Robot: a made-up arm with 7 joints.
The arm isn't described. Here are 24 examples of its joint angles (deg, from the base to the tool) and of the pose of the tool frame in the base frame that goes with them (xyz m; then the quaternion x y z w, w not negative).
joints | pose
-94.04 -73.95 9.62 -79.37 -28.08 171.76 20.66 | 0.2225 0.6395 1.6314 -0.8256 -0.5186 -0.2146 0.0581
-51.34 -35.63 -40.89 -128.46 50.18 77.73 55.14 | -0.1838 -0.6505 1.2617 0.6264 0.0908 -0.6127 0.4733
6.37 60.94 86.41 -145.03 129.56 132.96 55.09 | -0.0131 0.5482 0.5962 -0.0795 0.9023 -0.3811 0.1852
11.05 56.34 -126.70 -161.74 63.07 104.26 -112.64 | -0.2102 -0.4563 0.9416 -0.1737 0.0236 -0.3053 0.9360
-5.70 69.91 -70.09 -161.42 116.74 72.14 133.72 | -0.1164 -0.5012 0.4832 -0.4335 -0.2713 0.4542 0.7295
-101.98 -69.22 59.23 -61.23 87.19 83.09 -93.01 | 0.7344 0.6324 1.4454 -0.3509 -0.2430 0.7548 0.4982
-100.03 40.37 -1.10 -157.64 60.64 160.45 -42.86 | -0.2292 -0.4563 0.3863 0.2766 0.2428 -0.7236 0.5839
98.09 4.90 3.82 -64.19 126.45 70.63 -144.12 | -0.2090 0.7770 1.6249 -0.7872 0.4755 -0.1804 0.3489
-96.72 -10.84 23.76 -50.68 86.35 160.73 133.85 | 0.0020 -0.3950 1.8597 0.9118 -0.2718 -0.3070 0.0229
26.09 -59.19 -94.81 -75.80 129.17 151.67 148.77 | -0.3363 -1.0340 0.9648 -0.7738 -0.3550 -0.3602 0.3814
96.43 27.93 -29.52 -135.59 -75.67 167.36 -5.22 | 0.1047 0.6680 0.5944 -0.3803 -0.2220 0.8910 0.1107
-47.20 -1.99 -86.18 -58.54 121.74 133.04 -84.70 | -0.5877 -0.4546 1.6675 -0.6536 -0.5792 -0.3802 0.3047
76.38 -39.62 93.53 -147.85 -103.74 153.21 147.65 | -0.5894 -0.0726 0.6539 0.2544 -0.5314 0.7324 0.3414
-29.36 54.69 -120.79 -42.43 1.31 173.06 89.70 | 0.5665 -0.7199 1.5096 -0.6559 -0.5447 -0.4658 0.2369
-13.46 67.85 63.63 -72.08 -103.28 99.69 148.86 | 1.0302 0.4859 0.7399 -0.0734 -0.1767 -0.6266 0.7555
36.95 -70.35 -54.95 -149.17 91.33 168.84 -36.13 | 0.2764 -0.4840 0.9854 0.5801 -0.2914 -0.3697 0.6647
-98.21 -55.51 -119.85 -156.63 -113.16 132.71 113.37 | -0.4954 0.0724 0.6004 -0.1018 -0.1200 0.9270 0.3405
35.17 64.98 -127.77 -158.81 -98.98 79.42 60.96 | 0.0236 -0.4911 0.9401 0.6500 -0.6889 0.2695 0.1743
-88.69 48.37 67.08 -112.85 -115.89 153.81 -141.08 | 0.7257 -0.3816 0.8170 0.3905 -0.1020 -0.8641 0.3007
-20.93 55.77 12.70 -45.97 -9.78 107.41 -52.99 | 1.1754 -0.3460 0.9316 -0.2221 -0.0055 0.4331 0.8735
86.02 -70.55 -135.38 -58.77 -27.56 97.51 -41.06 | 0.4026 -1.2015 0.6638 0.0558 0.0855 -0.0158 0.9947
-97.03 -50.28 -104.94 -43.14 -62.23 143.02 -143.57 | -0.4042 0.9169 1.4762 0.1865 0.6908 -0.3532 0.6027
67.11 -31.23 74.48 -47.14 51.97 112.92 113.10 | -0.6674 -0.2260 1.8357 0.1514 0.4422 0.5984 0.6507
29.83 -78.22 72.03 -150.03 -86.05 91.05 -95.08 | -0.2940 0.4893 0.9010 0.8955 -0.3702 -0.1672 0.1822
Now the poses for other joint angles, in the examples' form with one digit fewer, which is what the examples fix.
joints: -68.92 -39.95 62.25 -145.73 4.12 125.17 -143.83
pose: 0.629 0.014 1.037 -0.198 0.163 0.927 0.274
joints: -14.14 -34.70 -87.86 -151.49 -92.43 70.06 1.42
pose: -0.147 -0.599 0.721 -0.064 0.722 -0.141 0.674
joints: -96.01 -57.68 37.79 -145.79 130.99 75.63 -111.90
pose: 0.348 -0.310 1.185 -0.161 -0.733 0.200 0.630
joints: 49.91 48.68 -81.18 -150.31 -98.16 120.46 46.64
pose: 0.463 -0.307 0.556 -0.809 0.428 0.163 0.369
